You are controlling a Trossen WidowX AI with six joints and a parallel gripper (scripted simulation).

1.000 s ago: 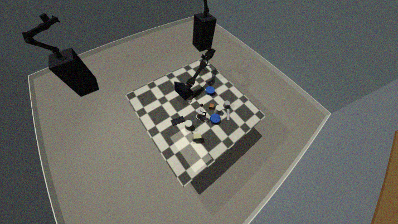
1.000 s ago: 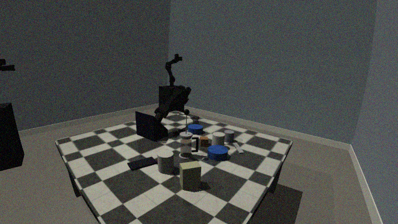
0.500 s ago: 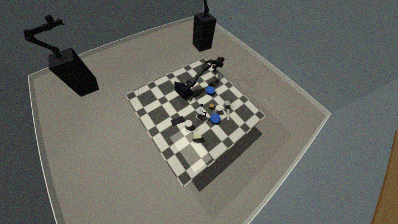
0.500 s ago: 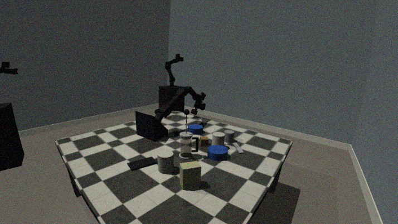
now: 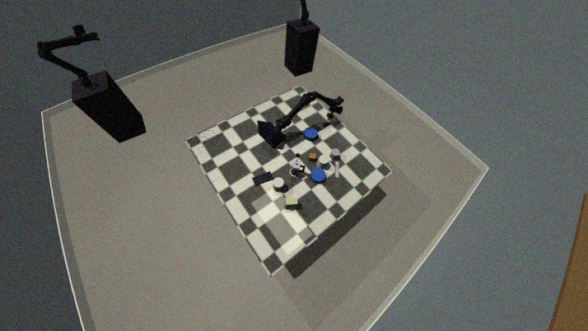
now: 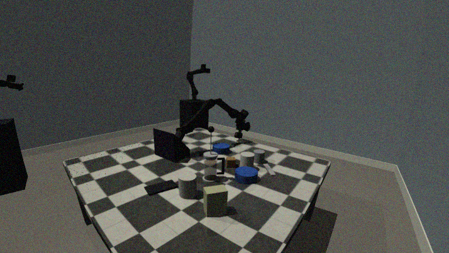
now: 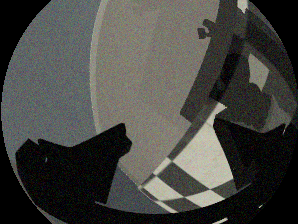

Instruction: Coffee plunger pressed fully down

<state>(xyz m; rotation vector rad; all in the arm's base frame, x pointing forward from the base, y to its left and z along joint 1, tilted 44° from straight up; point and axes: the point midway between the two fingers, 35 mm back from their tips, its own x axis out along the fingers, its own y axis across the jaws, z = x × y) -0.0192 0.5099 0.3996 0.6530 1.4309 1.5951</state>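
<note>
Now: gripper tip 380 mm short of the glass coffee press, 680 mm to the left of it and 100 mm below it. The rest, counted from my gripper tip: black flat slab 300 mm ahead, 940 mm to the right, 30 mm below; orange cube 340 mm ahead, 500 mm to the right, 10 mm below; pale yellow box 590 mm ahead, 860 mm to the right, 20 mm above.
</note>
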